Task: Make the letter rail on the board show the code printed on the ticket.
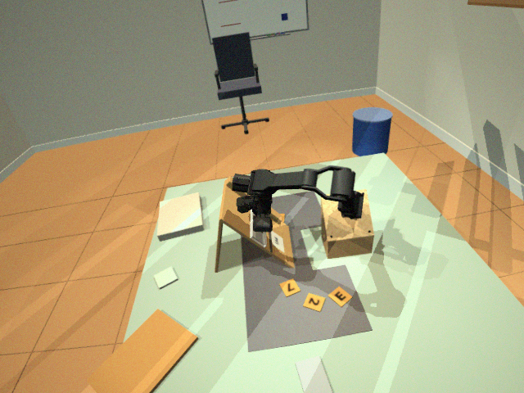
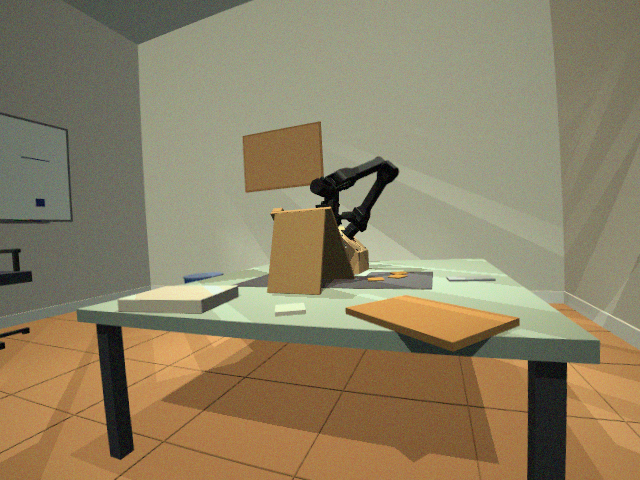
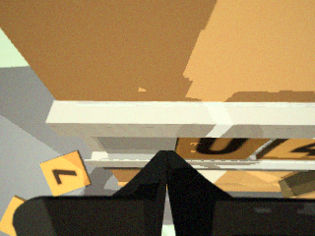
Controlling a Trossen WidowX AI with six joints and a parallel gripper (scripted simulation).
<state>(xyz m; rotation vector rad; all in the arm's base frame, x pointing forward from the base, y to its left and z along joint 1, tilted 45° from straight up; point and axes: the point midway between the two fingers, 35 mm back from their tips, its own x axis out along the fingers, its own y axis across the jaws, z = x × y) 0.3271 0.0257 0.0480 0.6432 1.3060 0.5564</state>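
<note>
Now: gripper tip 90 mm above the white ticket, 50 mm past it and 30 mm to the left of it. Round my gripper tip: grey mat 160 mm below, 130 mm behind, 40 mm to the right; grey slab 480 mm to the left, 160 mm below, 120 mm behind; cream box 410 mm ahead, 330 mm to the right, 150 mm below.
</note>
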